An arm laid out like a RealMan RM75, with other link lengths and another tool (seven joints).
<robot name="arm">
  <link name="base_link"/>
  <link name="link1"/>
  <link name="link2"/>
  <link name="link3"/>
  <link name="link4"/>
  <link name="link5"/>
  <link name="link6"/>
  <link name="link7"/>
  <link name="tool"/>
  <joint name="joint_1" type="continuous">
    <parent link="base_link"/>
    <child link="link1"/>
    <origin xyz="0 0 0.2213"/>
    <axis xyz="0 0 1"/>
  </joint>
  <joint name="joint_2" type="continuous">
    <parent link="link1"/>
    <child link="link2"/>
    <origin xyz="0 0 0" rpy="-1.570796 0 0"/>
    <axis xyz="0 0 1"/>
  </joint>
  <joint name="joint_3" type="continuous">
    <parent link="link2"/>
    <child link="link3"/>
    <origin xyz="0 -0.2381 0" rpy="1.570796 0 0"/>
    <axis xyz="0 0 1"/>
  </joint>
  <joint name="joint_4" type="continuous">
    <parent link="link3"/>
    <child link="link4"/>
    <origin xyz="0 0 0" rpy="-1.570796 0 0"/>
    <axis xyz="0 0 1"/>
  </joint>
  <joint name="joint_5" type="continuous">
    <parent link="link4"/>
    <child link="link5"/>
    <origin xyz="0 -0.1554 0" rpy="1.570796 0 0"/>
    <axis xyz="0 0 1"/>
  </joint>
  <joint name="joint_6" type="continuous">
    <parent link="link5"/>
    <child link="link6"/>
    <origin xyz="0 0 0" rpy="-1.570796 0 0"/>
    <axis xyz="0 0 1"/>
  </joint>
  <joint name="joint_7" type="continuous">
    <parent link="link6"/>
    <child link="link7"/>
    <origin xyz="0 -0.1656 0" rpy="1.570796 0 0"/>
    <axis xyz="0 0 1"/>
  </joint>
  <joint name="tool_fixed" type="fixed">
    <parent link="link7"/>
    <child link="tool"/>
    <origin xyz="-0.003 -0.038 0.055" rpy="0 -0.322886 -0.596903"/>
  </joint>
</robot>
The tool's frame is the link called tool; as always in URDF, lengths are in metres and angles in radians. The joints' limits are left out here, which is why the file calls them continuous.
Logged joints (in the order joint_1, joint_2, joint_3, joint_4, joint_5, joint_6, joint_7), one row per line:
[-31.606, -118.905, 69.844, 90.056, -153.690, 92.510, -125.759]
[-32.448, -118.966, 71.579, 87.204, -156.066, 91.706, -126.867]
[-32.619, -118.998, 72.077, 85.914, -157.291, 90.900, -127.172]
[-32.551, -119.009, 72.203, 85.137, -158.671, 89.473, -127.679]
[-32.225, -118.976, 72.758, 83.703, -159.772, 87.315, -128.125]
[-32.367, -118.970, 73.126, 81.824, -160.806, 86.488, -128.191]
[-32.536, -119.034, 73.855, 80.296, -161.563, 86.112, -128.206]
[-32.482, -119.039, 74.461, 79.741, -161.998, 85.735, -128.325]
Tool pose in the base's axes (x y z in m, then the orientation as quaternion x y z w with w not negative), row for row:
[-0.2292, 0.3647, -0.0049, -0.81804, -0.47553, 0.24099, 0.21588]
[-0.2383, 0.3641, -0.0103, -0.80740, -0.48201, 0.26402, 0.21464]
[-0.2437, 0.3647, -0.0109, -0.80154, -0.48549, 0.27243, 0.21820]
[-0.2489, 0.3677, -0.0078, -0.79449, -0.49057, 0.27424, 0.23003]
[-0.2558, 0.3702, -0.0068, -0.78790, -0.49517, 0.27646, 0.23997]
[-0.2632, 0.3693, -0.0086, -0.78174, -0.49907, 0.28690, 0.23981]
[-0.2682, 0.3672, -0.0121, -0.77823, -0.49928, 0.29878, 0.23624]
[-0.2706, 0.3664, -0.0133, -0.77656, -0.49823, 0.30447, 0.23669]
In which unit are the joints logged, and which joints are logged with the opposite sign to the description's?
The joints are logged in degrees. Opposite sign: joint_5.
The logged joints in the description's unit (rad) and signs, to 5 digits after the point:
[-0.55163, -2.07528, 1.21901, 1.57177, 2.68240, 1.61460, -2.19491]
[-0.56632, -2.07635, 1.24929, 1.52200, 2.72387, 1.60057, -2.21425]
[-0.56931, -2.07691, 1.25798, 1.49948, 2.74525, 1.58650, -2.21957]
[-0.56812, -2.07710, 1.26018, 1.48592, 2.76933, 1.56160, -2.22842]
[-0.56243, -2.07652, 1.26987, 1.46089, 2.78855, 1.52393, -2.23620]
[-0.56491, -2.07642, 1.27629, 1.42810, 2.80659, 1.50950, -2.23736]
[-0.56786, -2.07754, 1.28901, 1.40143, 2.81981, 1.50294, -2.23762]
[-0.56692, -2.07762, 1.29959, 1.39174, 2.82740, 1.49636, -2.23969]

